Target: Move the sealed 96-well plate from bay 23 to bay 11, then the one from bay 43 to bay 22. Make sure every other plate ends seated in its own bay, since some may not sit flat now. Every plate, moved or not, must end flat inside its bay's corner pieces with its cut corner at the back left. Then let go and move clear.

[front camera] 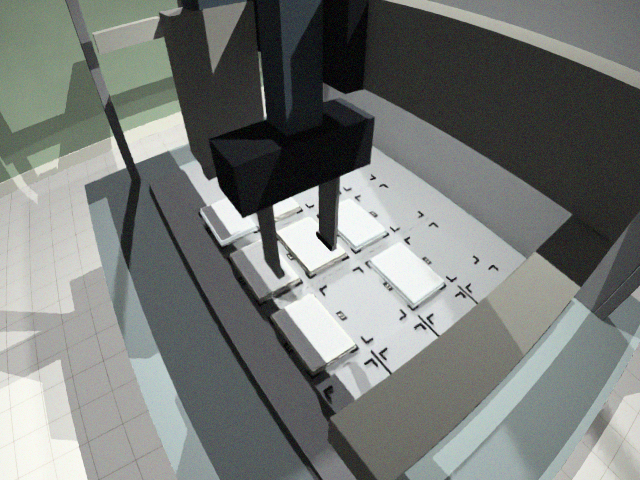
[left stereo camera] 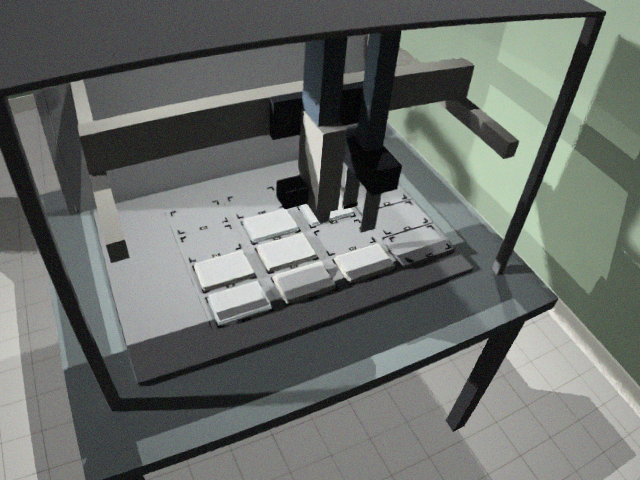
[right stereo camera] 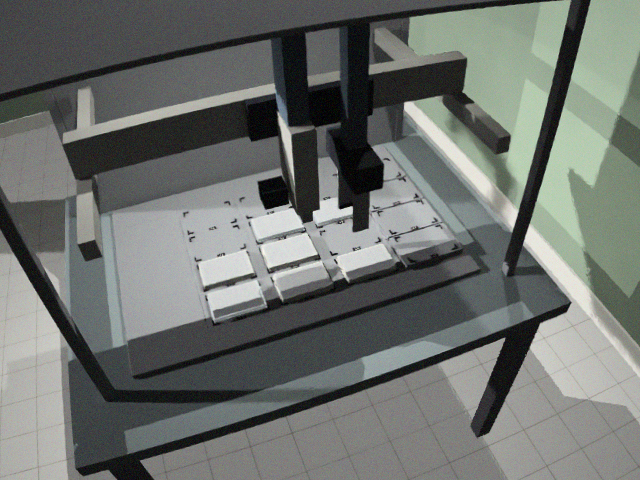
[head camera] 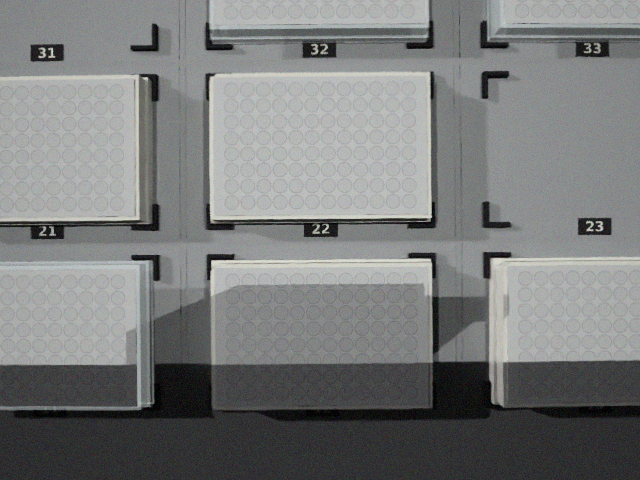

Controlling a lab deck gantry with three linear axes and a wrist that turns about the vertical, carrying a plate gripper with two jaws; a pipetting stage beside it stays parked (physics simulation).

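Frame: origin at the robot's base, x down, y right, z back, level; centimetres.
Seen in the pictures: gripper, between the fingertips: [front camera: 301, 255] [left stereo camera: 358, 217] [right stereo camera: 352, 217]; robot's base, origin of its link: [front camera: 200, 213] [left stereo camera: 218, 326] [right stereo camera: 214, 324].
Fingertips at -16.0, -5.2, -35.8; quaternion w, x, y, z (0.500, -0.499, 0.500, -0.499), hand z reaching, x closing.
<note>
Offsets run from my fingertips to a thing's top centre, as dx, dy, dz. "spot": to the spot under its first point.
My gripper [front camera: 303, 259] [left stereo camera: 358, 217] [right stereo camera: 352, 217] is open, its two jaws apart and empty, above the deck. A plate {+14.6, -9.8, +13.0} [front camera: 305, 240] [head camera: 320, 147] [left stereo camera: 285, 251] [right stereo camera: 289, 251] lies in bay 22 and looks flat within its corner pieces. A plate {+14.6, +0.9, +29.4} [head camera: 62, 310] [left stereo camera: 238, 299] [right stereo camera: 236, 299] lies in bay 11 at the front left and looks flat. Bay 23 {spot: +16.0, -9.8, -1.6} [head camera: 563, 149] holds no plate. Bay 43 does not show in the head view. Cut corners are too small to tell.
Other plates lie in bay 12 {spot: +14.6, +0.5, +13.0} [head camera: 320, 330], bay 13 {spot: +14.6, -0.2, -0.9} [head camera: 568, 315], bay 21 {spot: +14.6, -9.7, +27.2} [head camera: 67, 149], bay 32 {spot: +14.6, -17.4, +13.1} [head camera: 317, 10] and bay 33 {spot: +14.6, -17.4, -1.7} [head camera: 578, 10]. They look flat. The pipetting stage [left stereo camera: 324, 170] [right stereo camera: 300, 170] stands left of my gripper. Dark shadow crosses the front row.
</note>
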